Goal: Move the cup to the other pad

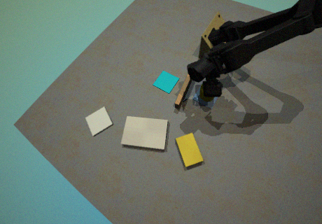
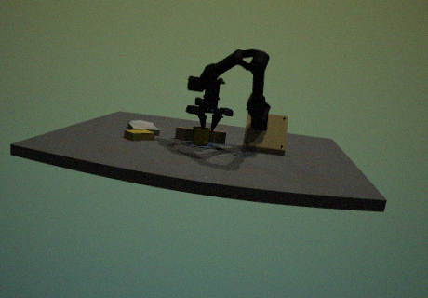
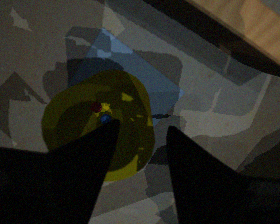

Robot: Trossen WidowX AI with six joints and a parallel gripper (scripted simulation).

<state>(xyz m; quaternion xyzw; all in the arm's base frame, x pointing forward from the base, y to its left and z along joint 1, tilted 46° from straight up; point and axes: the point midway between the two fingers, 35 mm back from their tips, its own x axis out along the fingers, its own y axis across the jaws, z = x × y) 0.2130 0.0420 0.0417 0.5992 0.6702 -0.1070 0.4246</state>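
Right now my gripper tip is 2 cm short of the yellow cup, 2 cm to the right of it and 2 cm above it. Round my gripper tip: blue marble (2 cm ahead, 3 cm to the left, 4 cm below); then wooden bar (3 cm ahead, 9 cm to the right, 4 cm below); then light blue pad (2 cm ahead, 1 cm to the left, 6 cm below).
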